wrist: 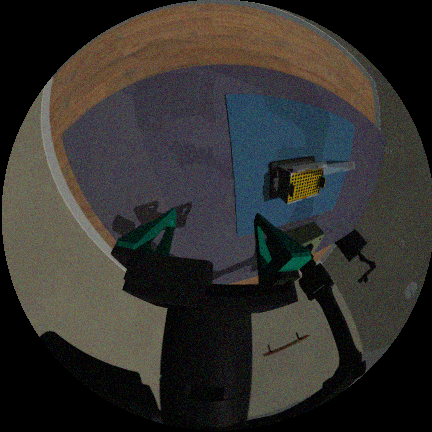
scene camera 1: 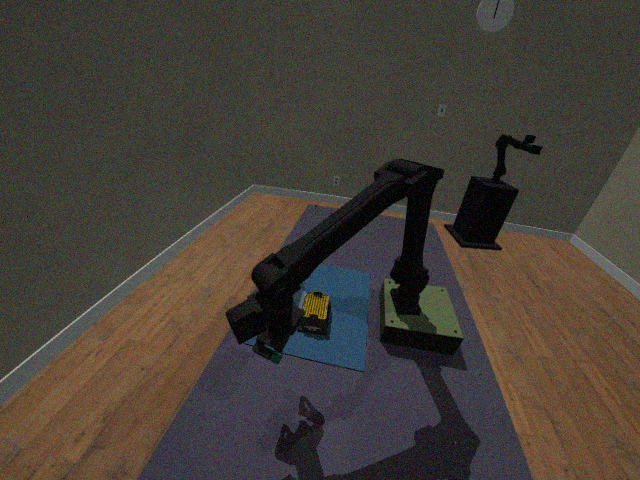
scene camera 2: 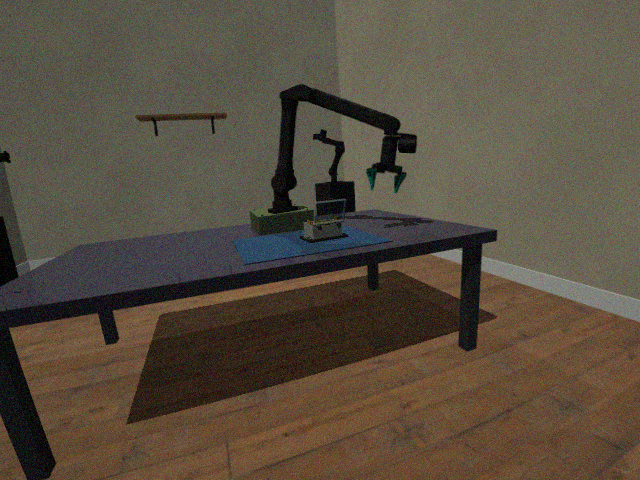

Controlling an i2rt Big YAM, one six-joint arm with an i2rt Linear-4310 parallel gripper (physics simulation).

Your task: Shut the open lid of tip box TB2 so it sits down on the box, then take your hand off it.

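Frame: origin at the arm's base, x ahead, y left, z up, level; centimetres.
Seen in the pictures: gripper, fingertip midpoint: [wrist: 215, 214] [scene camera 1: 281, 342] [scene camera 2: 383, 191]; arm's base, link origin: [scene camera 1: 404, 302] [scene camera 2: 282, 211].
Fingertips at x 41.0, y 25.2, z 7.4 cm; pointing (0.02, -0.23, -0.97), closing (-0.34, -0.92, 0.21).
Offsets run from my fingertips to a thing's middle. Level surfaces: height alone.
The tip box @(dx -8.5, dy -23.2, dz -9.2 cm) [scene camera 1: 315, 312] [scene camera 2: 324, 229] [wrist: 304, 183] stands on the blue mat @(dz -15.7 cm) [scene camera 1: 343, 346] [scene camera 2: 263, 251] [wrist: 250, 130], with a yellow rack of tips showing in its open top. Its clear lid @(dx -1.9, dy -23.8, dz -5.2 cm) [scene camera 2: 330, 208] [wrist: 340, 167] stands up open, roughly upright, along one long side; in scene camera 1 it is mostly hidden by the arm. The label TB2 cannot be read. My gripper [scene camera 2: 384, 191] [wrist: 215, 214] is open and empty, with green fingers wide apart. It hangs well above the table, off to one side of the box and touching nothing.
The arm's green base block [scene camera 1: 421, 320] [scene camera 2: 279, 219] [wrist: 310, 236] stands on the table @(dz -16.0 cm) [scene camera 1: 248, 408] [scene camera 2: 170, 258] [wrist: 185, 110] beside the mat. A second small arm on a dark pedestal [scene camera 1: 485, 209] [scene camera 2: 334, 193] stands beyond the table. A wooden shelf [scene camera 2: 180, 117] is on the wall.
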